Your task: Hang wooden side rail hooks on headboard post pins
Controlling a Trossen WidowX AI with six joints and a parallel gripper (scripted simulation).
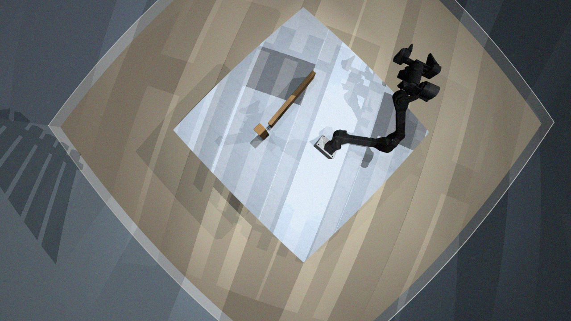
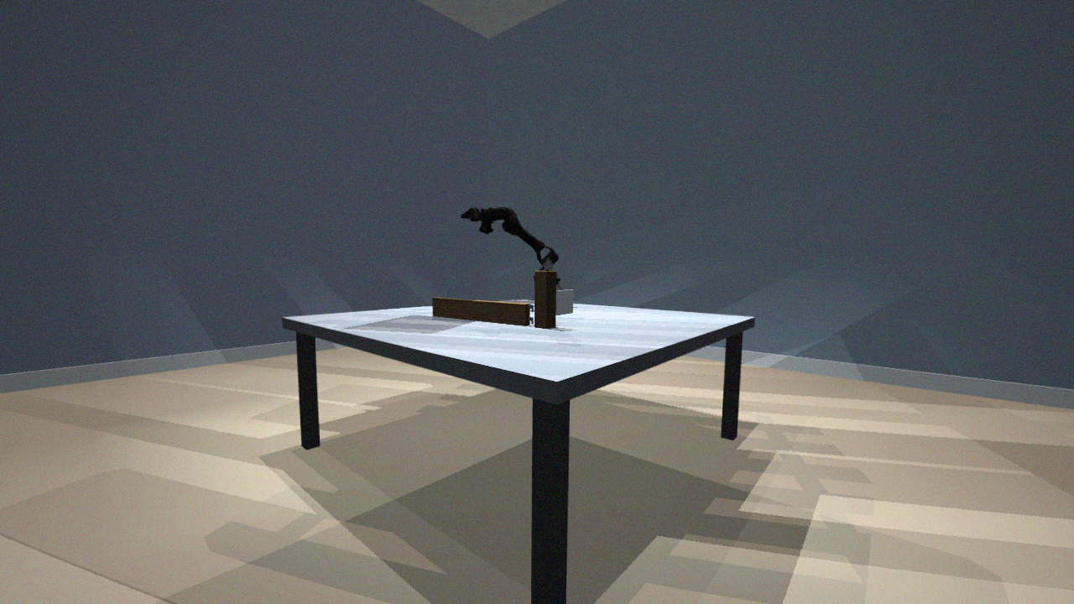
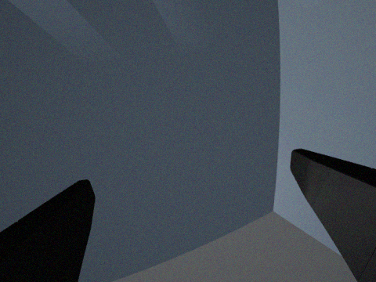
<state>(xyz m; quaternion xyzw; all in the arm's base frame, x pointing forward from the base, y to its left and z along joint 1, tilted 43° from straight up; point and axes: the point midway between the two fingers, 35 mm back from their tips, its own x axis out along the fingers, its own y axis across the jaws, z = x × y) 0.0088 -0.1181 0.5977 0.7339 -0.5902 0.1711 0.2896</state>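
My gripper tip is 39 cm short of the headboard post, 69 cm to the right of it and 34 cm above it.
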